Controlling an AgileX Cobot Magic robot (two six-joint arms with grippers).
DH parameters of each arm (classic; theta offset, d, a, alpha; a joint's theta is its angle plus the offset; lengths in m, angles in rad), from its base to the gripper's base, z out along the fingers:
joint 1: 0 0.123 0 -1.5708
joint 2: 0.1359 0 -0.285 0
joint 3: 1.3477 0 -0.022 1.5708
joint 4: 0 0.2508 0 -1.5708
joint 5: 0 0 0.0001 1.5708
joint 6: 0 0.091 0 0
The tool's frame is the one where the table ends.
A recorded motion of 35 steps. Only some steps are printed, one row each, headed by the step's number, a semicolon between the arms.
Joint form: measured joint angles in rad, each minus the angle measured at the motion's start. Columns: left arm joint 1, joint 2, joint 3, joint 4, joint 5, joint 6; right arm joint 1, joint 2, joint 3, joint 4, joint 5, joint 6.
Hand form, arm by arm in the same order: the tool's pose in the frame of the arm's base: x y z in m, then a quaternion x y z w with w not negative. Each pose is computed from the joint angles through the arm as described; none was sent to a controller.
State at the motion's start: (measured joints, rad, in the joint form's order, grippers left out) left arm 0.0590 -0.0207 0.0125 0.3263 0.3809 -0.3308; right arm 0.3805 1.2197 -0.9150 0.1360 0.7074 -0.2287
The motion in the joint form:
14: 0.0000 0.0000 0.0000 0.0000 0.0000 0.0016; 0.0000 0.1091 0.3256 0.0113 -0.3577 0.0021
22: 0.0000 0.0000 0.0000 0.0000 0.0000 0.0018; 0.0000 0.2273 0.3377 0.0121 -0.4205 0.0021
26: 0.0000 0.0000 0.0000 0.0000 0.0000 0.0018; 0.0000 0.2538 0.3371 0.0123 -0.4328 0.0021
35: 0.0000 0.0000 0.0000 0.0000 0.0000 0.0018; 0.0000 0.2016 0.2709 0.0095 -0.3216 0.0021
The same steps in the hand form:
14: 0.0508 0.0139 0.1776 -0.06942 0.79135 0.05779 0.60465; 0.2134 0.0903 0.1952 -0.22955 0.93117 0.06498 0.27569
22: 0.0508 0.0139 0.1776 -0.06935 0.79136 0.05785 0.60465; 0.2220 0.0929 0.1671 -0.22813 0.94091 0.05679 0.24375
26: 0.0508 0.0139 0.1776 -0.06935 0.79136 0.05785 0.60465; 0.2242 0.0936 0.1614 -0.22786 0.94273 0.05511 0.23729
35: 0.0508 0.0139 0.1776 -0.06935 0.79136 0.05785 0.60465; 0.2274 0.0963 0.1855 -0.23312 0.94027 0.06167 0.24030

